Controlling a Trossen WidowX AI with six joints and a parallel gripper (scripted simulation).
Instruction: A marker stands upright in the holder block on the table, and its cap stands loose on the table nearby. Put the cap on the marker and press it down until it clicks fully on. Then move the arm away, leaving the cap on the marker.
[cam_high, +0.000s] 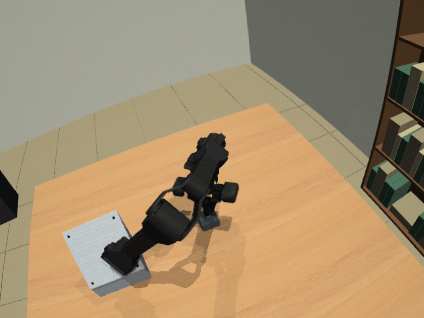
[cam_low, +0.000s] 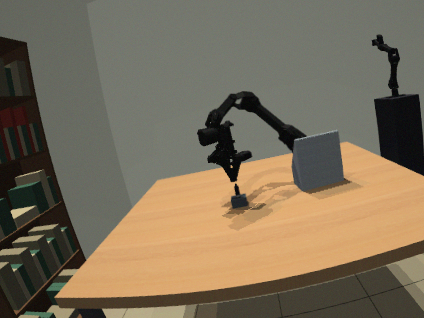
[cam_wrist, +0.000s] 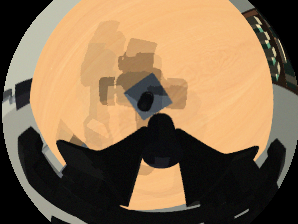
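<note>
Right now the blue-grey holder block is 3 cm to the left of my gripper tip and 9 cm below it. Round my gripper tip: dark marker cap (1 cm above).
</note>
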